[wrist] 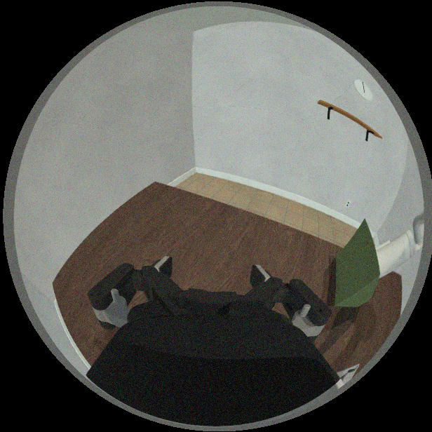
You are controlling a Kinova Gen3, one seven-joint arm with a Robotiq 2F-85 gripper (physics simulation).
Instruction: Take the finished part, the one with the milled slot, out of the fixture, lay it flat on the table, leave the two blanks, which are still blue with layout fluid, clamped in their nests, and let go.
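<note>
My gripper (211, 270) is open, with nothing between its two fingers. It is in the lower middle of the wrist view, over the dark brown wooden table (200, 225). The finished part with the milled slot, the fixture and the two blue blanks do not show in a form I can make out. The black gripper body hides the lower middle of the view. A small pale item (348, 376) with a dark mark shows at the lower right, partly cut off by the gripper body; I cannot tell what it is.
A green block-like object (356, 270) stands on the table at the right. A white robot arm part (397, 252) shows behind it. The table's far edge is beyond the fingers, with tiled floor (270, 205) past it. A wooden rail (350, 117) and a clock (363, 89) are on the wall.
</note>
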